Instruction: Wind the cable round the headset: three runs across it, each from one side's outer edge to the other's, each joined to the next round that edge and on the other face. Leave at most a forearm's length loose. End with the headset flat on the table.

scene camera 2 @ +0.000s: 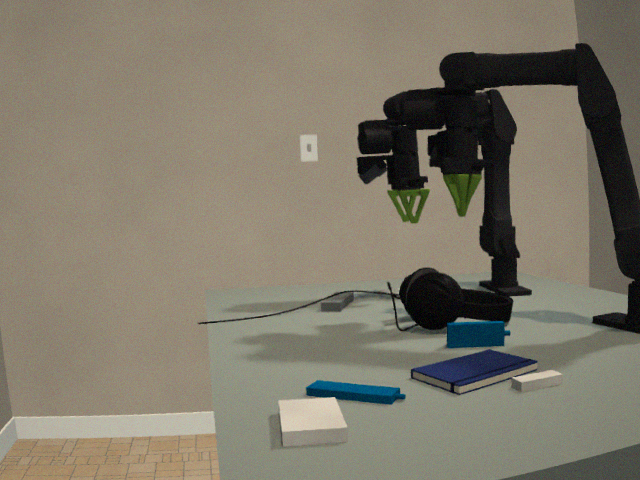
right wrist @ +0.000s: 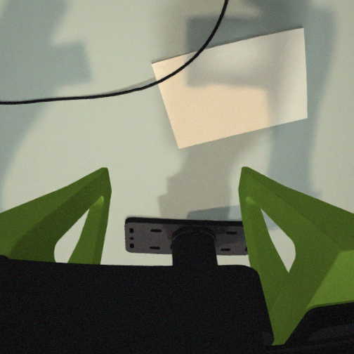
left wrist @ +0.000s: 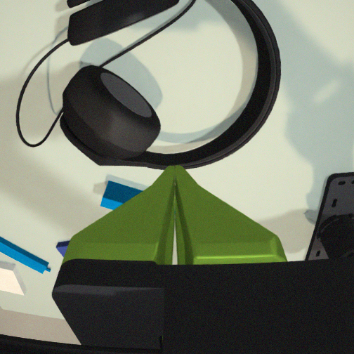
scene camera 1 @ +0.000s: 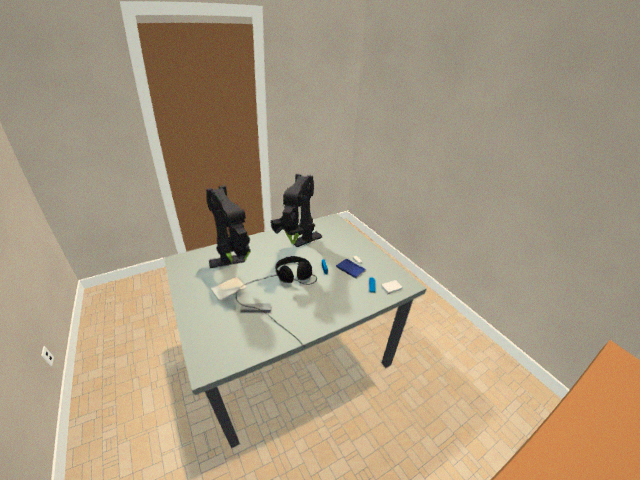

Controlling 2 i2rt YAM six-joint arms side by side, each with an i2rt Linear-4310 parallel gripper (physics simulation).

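Frame: origin at the left arm's base, x ahead, y left, z up, level; metres.
Seen in the pictures: left gripper, between the fingertips: [scene camera 2: 461, 216] [scene camera 1: 293, 243]; right gripper, between the fingertips: [scene camera 2: 410, 222] [scene camera 1: 238, 261]; left arm's base, origin of its link: [scene camera 1: 307, 239]; right arm's base, origin of its link: [scene camera 2: 504, 289] [scene camera 1: 227, 261].
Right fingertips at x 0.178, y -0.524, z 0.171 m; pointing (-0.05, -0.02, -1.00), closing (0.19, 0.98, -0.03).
Observation:
Offsets run from my right fingertips to a thing's middle. "*": to the spot under its first point. Level surfaces: height alone.
The black headset [scene camera 1: 303, 269] [scene camera 2: 433, 299] [left wrist: 107, 117] rests on the table {dz -0.170 m} [scene camera 1: 206, 341] with its band toward the arms. The thin black cable {* dx +0.338, dy +0.039, dz -0.167 m} [scene camera 1: 283, 326] [scene camera 2: 284, 312] [right wrist: 115, 93] runs from the headset over the white card, curves back past the grey block and reaches the table's front edge. A small loop and a strand show by the ear cups in the left wrist view. My left gripper [scene camera 1: 294, 243] [scene camera 2: 461, 214] [left wrist: 174, 176] is shut, empty, above the headset. My right gripper [scene camera 1: 238, 258] [scene camera 2: 408, 222] [right wrist: 174, 178] is partly open, empty, above the table near the card.
The white card {dx -0.033, dy -0.064, dz -0.168 m} [scene camera 1: 224, 290] [right wrist: 230, 100] and grey block {dx +0.171, dy -0.011, dz -0.160 m} [scene camera 1: 255, 308] [scene camera 2: 338, 301] lie left of the headset in scene camera 1. Blue sticks {dx +0.112, dy +0.439, dz -0.153 m} [scene camera 1: 324, 266] {dx +0.362, dy +0.565, dz -0.166 m} [scene camera 1: 372, 284], a navy notebook {dx +0.198, dy +0.561, dz -0.165 m} [scene camera 1: 350, 268] [scene camera 2: 473, 369], and white blocks {dx +0.439, dy +0.634, dz -0.163 m} [scene camera 1: 391, 286] {dx +0.163, dy +0.642, dz -0.165 m} [scene camera 1: 357, 259] lie to its right.

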